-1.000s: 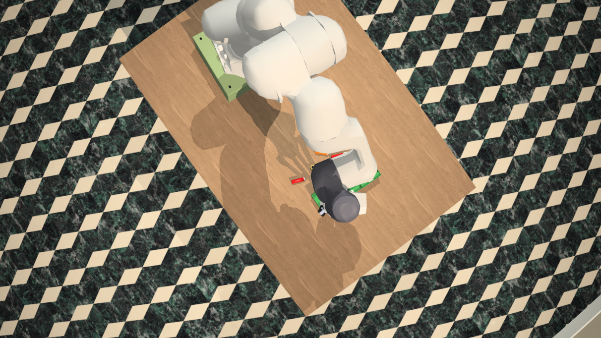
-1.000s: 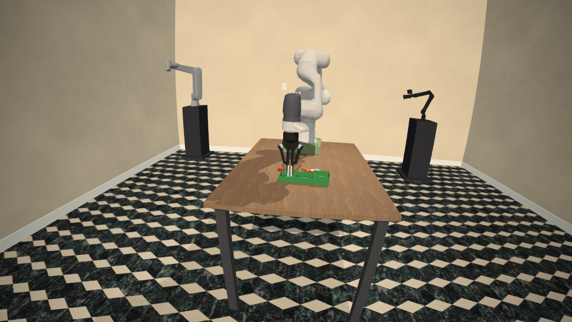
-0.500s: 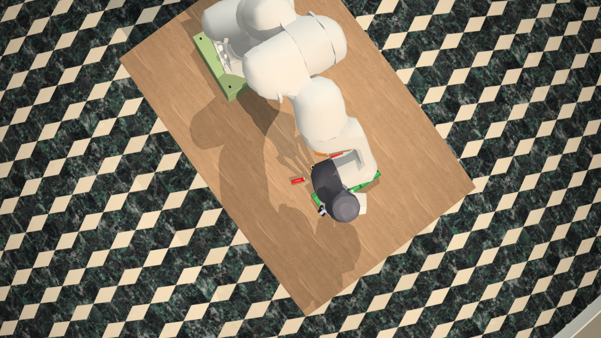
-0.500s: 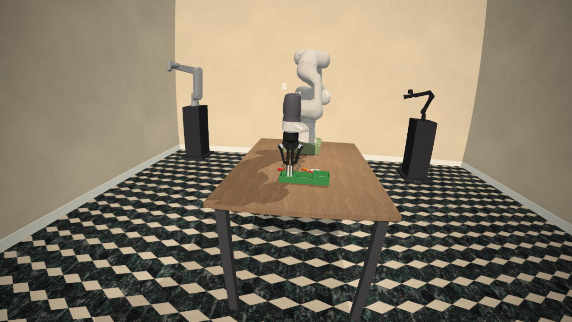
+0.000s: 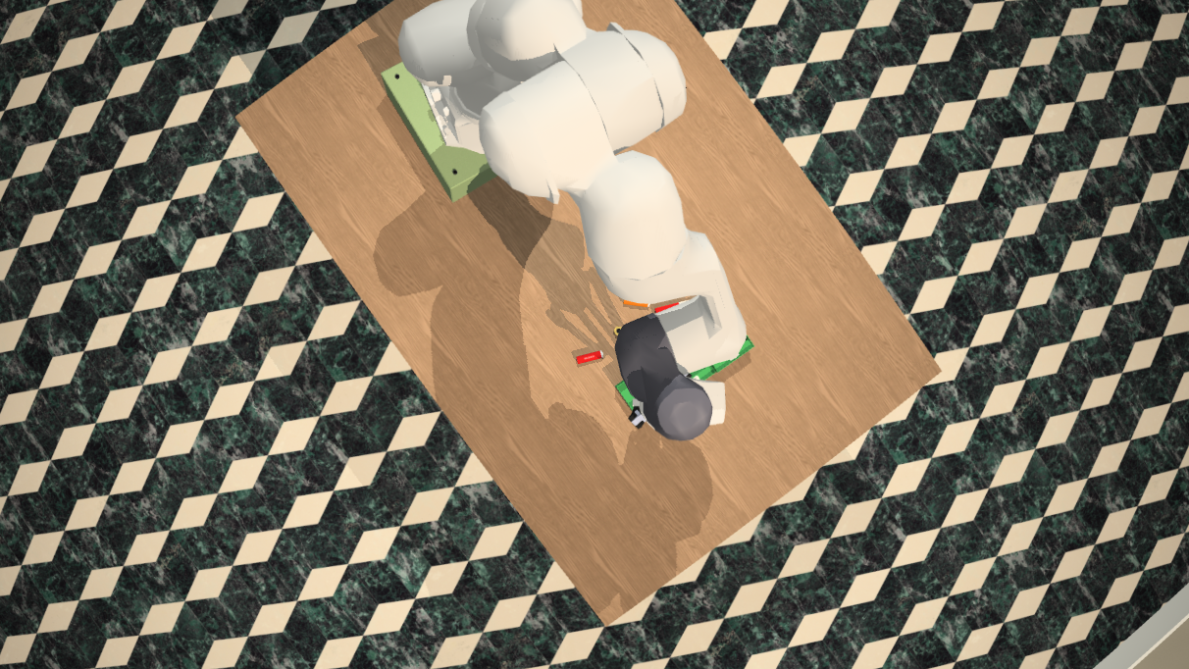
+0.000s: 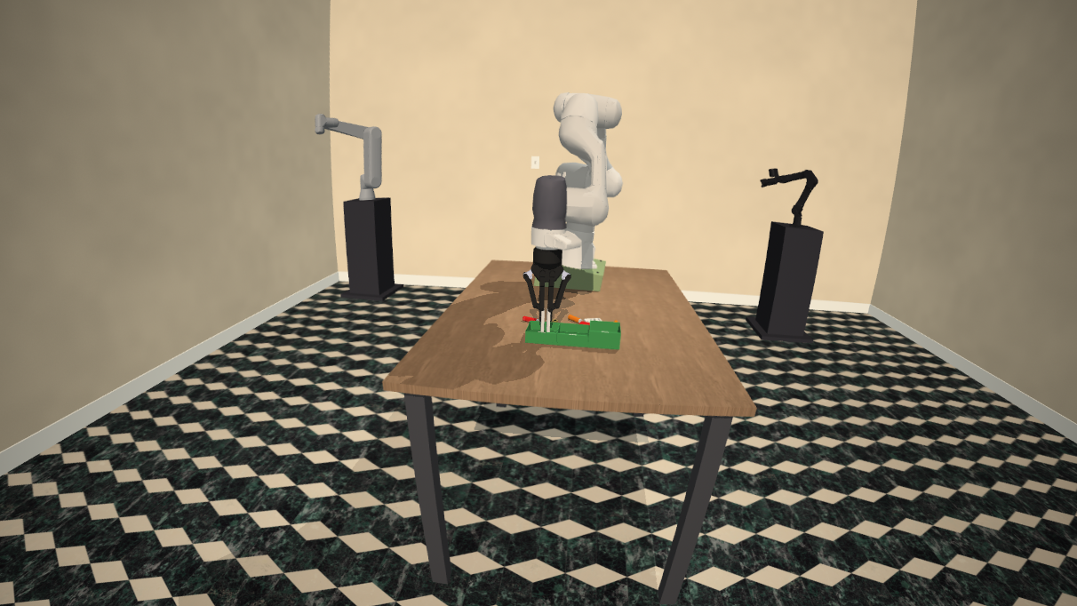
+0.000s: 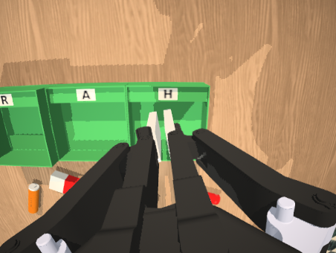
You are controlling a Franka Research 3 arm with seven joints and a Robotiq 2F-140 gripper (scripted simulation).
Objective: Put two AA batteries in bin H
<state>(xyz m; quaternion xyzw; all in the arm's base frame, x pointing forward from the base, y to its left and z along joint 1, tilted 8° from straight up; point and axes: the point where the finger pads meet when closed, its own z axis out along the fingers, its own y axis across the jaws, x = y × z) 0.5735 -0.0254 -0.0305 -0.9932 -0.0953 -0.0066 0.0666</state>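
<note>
Now: the green bin marked H 80 mm to the left of my hand and 30 mm below it. Round my hand: red-and-white cylinder 100 mm behind, 130 mm to the left, 40 mm below; red cylinder 110 mm behind, 60 mm to the right, 40 mm below; small brass nut 120 mm behind, 10 mm to the left, 50 mm below.
</note>
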